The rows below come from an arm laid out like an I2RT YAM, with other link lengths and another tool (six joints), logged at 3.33 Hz.
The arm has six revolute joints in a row. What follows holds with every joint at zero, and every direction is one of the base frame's.
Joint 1 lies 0.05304 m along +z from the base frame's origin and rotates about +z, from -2.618 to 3.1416 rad.
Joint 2 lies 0.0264 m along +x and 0.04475 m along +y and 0.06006 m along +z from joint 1 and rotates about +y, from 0 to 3.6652 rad.
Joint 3 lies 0.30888 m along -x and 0.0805 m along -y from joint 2 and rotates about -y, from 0 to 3.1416 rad.
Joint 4 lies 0.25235 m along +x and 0.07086 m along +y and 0.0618 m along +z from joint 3 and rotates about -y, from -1.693 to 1.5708 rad.
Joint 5 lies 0.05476 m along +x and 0.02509 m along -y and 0.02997 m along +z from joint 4 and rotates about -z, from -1.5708 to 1.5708 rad.
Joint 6 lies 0.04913 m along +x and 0.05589 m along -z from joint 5 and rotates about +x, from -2.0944 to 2.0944 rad.
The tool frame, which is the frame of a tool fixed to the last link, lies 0.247 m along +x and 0.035 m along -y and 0.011 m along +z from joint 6; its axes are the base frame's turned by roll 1.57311, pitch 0.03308 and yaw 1.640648 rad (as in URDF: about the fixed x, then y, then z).
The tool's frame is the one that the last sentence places.
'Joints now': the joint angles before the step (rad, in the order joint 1, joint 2, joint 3, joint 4, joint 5, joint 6). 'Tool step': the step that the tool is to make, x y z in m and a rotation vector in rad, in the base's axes. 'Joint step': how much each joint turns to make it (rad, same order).
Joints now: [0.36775 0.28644 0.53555 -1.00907 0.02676 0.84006]
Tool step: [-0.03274 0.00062 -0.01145 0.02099 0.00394 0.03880]
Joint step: [0.00099 -0.15581 0.00632 -0.15818 -0.04190 -0.01074]
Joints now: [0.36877 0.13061 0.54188 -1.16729 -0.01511 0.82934]
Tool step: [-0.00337 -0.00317 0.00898 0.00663 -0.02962 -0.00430]
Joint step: [-0.00170 -0.03741 0.02947 -0.03687 0.00493 -0.00154]
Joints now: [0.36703 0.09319 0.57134 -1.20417 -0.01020 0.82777]
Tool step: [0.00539 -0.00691 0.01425 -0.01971 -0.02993 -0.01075]
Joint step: [0.00085 0.01597 0.03381 0.00307 0.02788 -0.01439]
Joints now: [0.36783 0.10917 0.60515 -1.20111 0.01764 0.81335]
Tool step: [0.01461 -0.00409 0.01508 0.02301 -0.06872 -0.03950]
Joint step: [-0.00400 -0.02251 -0.00145 0.05071 0.02976 0.01960]
